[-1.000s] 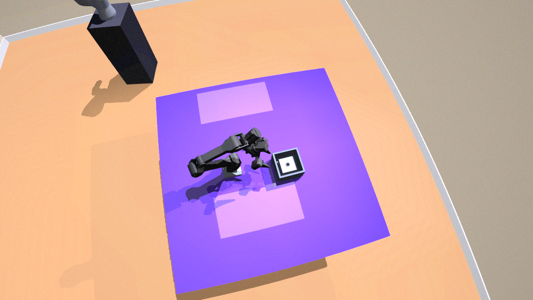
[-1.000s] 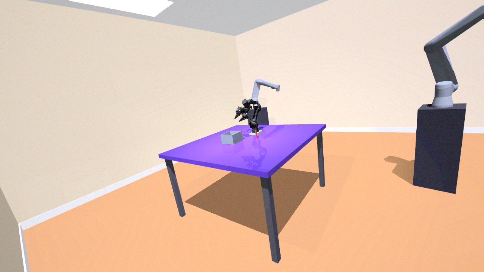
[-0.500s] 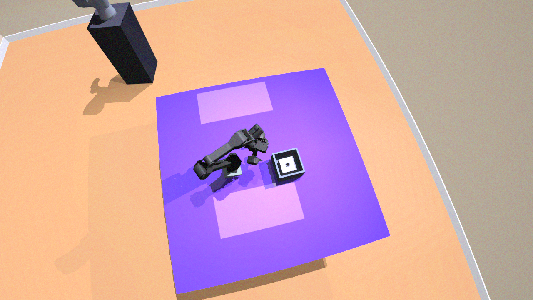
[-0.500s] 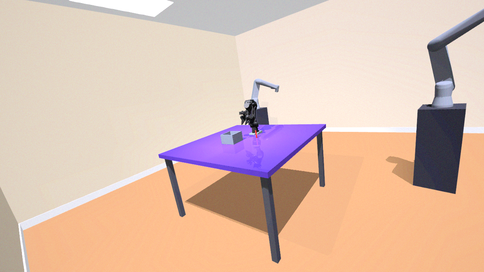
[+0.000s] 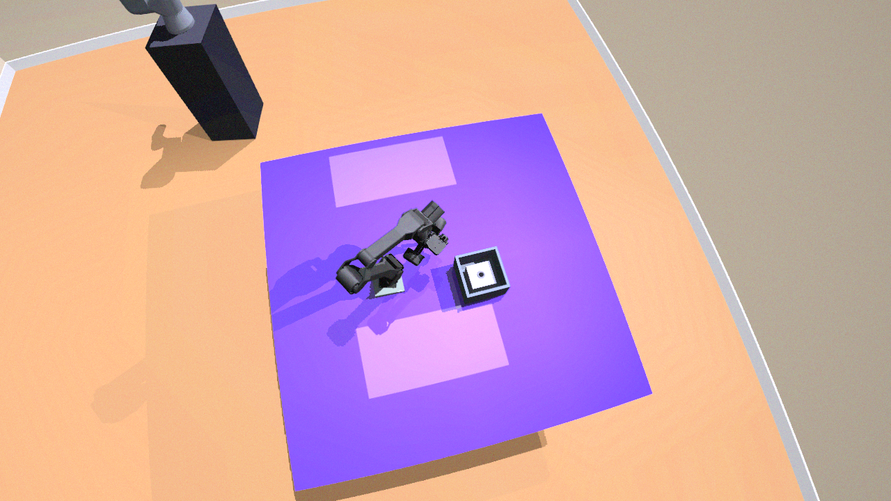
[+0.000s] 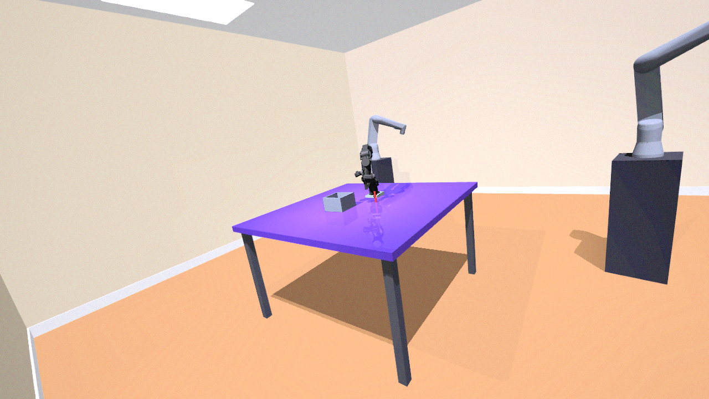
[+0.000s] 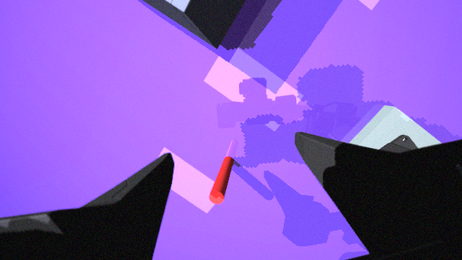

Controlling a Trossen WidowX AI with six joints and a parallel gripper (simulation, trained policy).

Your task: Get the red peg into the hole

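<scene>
Right now my gripper tip is 30 mm past the red peg, 50 mm to the right of it and 60 mm above it. Also, from my gripper tip: grey box (180 mm ahead, 100 mm to the right, 70 mm below).
</scene>
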